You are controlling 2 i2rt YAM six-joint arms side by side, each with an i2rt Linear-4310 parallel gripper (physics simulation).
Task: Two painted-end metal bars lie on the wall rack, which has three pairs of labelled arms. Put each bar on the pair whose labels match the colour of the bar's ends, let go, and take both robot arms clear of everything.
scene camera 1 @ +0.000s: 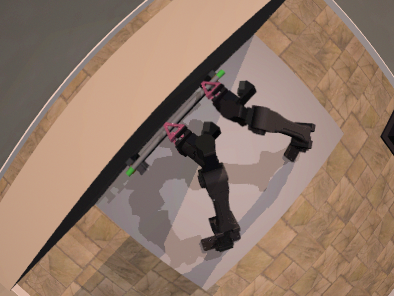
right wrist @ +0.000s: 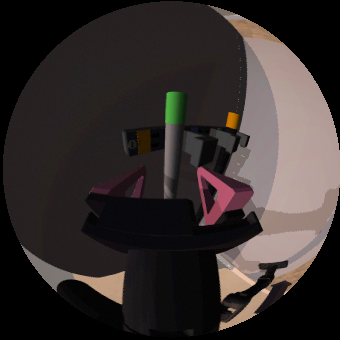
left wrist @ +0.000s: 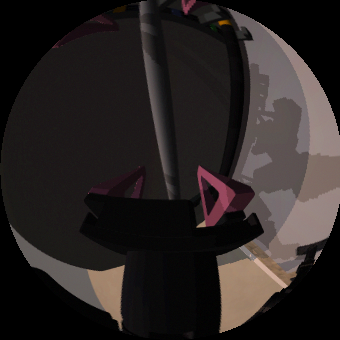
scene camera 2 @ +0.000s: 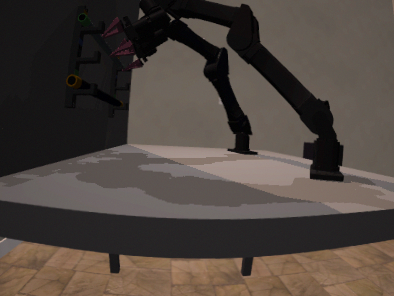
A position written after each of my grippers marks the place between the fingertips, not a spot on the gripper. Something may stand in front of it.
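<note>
I can see my left gripper [left wrist: 171,168] and my right gripper [right wrist: 171,168]. There is an orange-ended bar [left wrist: 233,50] here. I also see a green-ended bar [right wrist: 175,108].
</note>
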